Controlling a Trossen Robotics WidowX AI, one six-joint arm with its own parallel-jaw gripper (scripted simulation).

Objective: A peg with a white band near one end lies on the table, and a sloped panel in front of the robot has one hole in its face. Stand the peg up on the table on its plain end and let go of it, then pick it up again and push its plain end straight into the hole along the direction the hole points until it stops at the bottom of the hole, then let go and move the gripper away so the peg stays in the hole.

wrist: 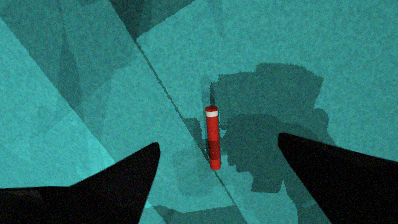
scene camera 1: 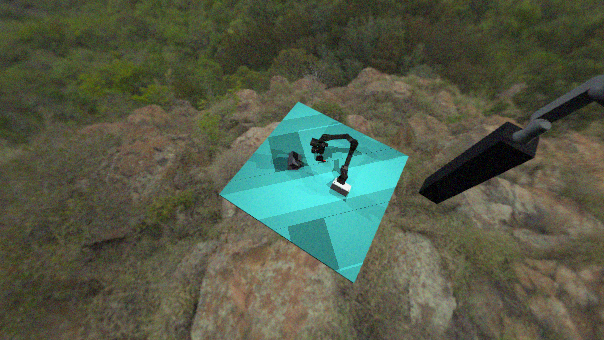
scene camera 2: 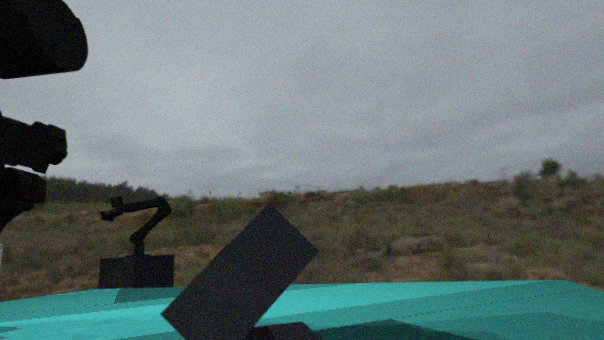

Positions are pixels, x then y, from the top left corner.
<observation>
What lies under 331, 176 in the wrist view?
The gripper.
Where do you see a dark sloped panel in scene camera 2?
At 244, 280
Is the gripper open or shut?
Open.
</observation>
